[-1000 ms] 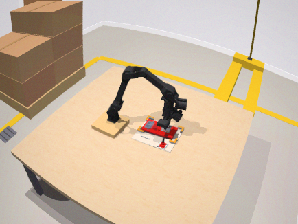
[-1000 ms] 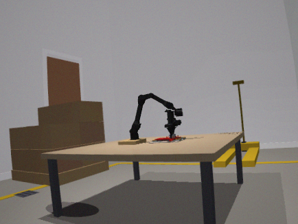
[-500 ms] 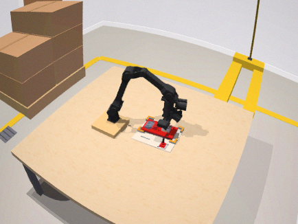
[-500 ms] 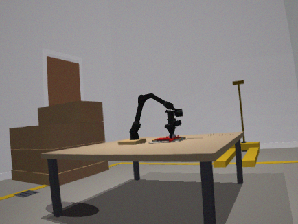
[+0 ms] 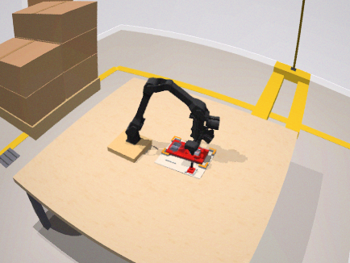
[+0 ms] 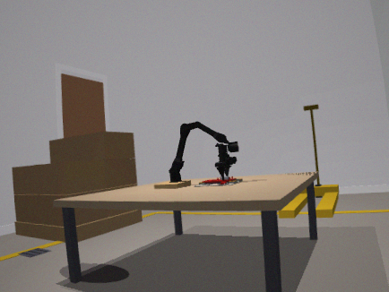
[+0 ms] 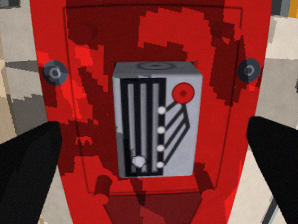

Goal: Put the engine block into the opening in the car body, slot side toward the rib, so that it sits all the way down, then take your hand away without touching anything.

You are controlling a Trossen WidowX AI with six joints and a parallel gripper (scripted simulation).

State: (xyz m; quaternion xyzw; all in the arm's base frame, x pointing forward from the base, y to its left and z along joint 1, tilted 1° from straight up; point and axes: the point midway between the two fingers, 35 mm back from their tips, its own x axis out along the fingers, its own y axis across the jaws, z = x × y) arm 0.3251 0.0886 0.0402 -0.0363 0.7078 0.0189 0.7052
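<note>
Now: gripper tip 20 mm above the grey engine block.
</note>
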